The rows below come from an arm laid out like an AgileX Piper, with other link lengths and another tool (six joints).
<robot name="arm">
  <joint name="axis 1" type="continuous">
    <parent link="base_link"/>
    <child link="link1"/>
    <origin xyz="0 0 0.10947" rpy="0 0 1.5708"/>
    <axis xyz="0 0 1"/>
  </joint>
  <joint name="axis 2" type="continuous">
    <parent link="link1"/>
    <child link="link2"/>
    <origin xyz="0 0 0" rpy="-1.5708 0 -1.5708"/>
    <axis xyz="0 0 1"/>
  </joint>
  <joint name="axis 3" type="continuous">
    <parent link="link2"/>
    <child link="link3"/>
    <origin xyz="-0.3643 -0.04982 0" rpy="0 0 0"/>
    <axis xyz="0 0 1"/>
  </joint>
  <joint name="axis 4" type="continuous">
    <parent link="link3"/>
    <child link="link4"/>
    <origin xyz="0.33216 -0.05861 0" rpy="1.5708 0 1.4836"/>
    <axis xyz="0 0 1"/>
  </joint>
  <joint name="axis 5" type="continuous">
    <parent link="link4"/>
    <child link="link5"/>
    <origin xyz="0 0 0" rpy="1.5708 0 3.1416"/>
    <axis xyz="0 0 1"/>
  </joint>
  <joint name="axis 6" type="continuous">
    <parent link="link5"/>
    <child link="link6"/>
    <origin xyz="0 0.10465 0" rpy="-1.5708 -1.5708 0"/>
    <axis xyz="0 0 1"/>
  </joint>
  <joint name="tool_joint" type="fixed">
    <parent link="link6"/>
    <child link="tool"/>
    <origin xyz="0.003 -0.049 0.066" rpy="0.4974 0 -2.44"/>
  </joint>
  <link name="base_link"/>
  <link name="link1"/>
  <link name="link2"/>
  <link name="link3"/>
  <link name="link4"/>
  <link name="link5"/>
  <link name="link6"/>
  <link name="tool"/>
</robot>
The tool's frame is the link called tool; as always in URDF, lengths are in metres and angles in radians. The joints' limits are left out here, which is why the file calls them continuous.
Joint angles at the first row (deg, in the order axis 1, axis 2, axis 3, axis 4, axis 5, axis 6):
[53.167, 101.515, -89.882, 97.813, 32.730, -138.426]
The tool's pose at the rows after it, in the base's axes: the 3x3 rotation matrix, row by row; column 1 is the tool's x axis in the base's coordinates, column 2 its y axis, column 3 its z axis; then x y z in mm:
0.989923, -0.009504, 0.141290; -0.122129, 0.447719, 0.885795; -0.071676, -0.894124, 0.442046; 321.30, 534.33, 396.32
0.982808, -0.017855, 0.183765; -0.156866, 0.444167, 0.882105; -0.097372, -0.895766, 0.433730; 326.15, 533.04, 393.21
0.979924, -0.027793, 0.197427; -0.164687, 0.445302, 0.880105; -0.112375, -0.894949, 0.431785; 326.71, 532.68, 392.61
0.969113, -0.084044, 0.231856; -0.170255, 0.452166, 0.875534; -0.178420, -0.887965, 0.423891; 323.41, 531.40, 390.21
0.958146, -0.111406, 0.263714; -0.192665, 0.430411, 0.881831; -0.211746, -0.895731, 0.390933; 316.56, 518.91, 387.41
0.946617, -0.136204, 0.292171; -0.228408, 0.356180, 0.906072; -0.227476, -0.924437, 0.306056; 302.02, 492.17, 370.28
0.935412, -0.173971, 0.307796; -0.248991, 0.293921, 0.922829; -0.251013, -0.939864, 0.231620; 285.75, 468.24, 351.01
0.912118, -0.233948, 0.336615; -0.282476, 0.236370, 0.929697; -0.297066, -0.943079, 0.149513; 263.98, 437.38, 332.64
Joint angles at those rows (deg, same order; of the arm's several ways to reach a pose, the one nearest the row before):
[53.378, 101.859, -89.882, 97.762, 30.026, -136.280]
[53.379, 101.991, -89.881, 97.764, 28.060, -134.784]
[53.378, 101.992, -89.882, 97.763, 27.631, -133.898]
[53.378, 101.726, -89.478, 97.660, 27.417, -130.028]
[53.378, 99.657, -87.272, 94.114, 26.270, -124.888]
[53.378, 95.655, -81.733, 85.675, 25.067, -116.745]
[53.379, 92.183, -76.292, 79.798, 25.066, -110.611]
[53.379, 87.641, -70.078, 72.964, 25.183, -101.836]

